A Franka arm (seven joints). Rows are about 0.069 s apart.
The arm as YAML. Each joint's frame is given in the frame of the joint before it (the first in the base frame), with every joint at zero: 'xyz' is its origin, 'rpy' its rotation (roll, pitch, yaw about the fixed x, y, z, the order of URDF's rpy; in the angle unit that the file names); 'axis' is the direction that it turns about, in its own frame. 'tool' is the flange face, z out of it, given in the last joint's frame.
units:
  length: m
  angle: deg
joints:
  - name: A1
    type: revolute
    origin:
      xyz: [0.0, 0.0, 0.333]
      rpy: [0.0, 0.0, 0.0]
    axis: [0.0, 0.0, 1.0]
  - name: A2
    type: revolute
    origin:
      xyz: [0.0, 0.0, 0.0]
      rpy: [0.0, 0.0, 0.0]
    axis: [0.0, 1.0, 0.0]
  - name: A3
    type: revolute
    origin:
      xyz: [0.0, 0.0, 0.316]
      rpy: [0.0, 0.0, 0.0]
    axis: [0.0, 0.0, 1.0]
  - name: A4
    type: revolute
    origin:
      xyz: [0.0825, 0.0, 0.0]
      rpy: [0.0, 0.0, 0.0]
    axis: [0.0, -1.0, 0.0]
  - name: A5
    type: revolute
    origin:
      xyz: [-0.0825, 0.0, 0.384]
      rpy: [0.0, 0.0, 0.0]
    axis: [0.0, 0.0, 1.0]
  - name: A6
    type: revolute
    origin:
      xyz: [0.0, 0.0, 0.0]
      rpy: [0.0, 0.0, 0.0]
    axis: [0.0, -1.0, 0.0]
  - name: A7
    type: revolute
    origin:
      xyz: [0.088, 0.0, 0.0]
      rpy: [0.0, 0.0, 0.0]
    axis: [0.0, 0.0, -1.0]
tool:
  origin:
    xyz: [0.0, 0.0, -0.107]
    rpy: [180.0, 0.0, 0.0]
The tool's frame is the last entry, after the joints.
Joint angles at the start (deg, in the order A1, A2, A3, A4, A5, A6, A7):
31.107 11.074 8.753 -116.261 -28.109 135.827 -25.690
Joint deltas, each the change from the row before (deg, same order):
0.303 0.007 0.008 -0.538 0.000 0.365 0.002
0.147 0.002 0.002 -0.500 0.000 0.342 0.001
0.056 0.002 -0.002 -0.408 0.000 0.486 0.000
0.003 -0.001 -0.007 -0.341 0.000 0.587 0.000
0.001 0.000 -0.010 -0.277 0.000 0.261 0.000
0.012 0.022 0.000 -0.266 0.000 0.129 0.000
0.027 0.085 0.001 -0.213 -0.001 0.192 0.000
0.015 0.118 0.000 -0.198 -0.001 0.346 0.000
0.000 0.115 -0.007 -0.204 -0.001 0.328 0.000
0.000 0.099 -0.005 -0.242 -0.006 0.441 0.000
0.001 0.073 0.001 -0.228 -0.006 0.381 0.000
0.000 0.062 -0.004 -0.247 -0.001 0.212 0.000
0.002 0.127 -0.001 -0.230 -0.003 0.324 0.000
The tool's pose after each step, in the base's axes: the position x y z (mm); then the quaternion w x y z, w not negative. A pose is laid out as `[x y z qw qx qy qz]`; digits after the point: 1 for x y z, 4 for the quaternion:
[462.4 380.4 365.6 0.1559 0.7274 0.6617 0.0939]
[459.7 380.8 362.1 0.1547 0.7258 0.6638 0.0926]
[458.0 380.9 359.6 0.1533 0.7247 0.6653 0.0932]
[457.0 380.9 357.9 0.1517 0.7238 0.6663 0.0951]
[456.1 380.5 356.1 0.1510 0.7234 0.6670 0.0949]
[455.1 380.1 354.0 0.1505 0.7231 0.6676 0.0935]
[454.2 380.1 351.8 0.1498 0.7226 0.6685 0.0926]
[453.5 380.2 349.5 0.1486 0.7220 0.6694 0.0928]
[452.9 380.2 347.3 0.1476 0.7215 0.6701 0.0927]
[452.2 380.2 345.1 0.1462 0.7208 0.6710 0.0934]
[451.5 380.2 343.2 0.1450 0.7202 0.6719 0.0940]
[450.6 379.8 341.0 0.1443 0.7199 0.6725 0.0931]
[449.8 379.7 338.4 0.1432 0.7194 0.6734 0.0927]

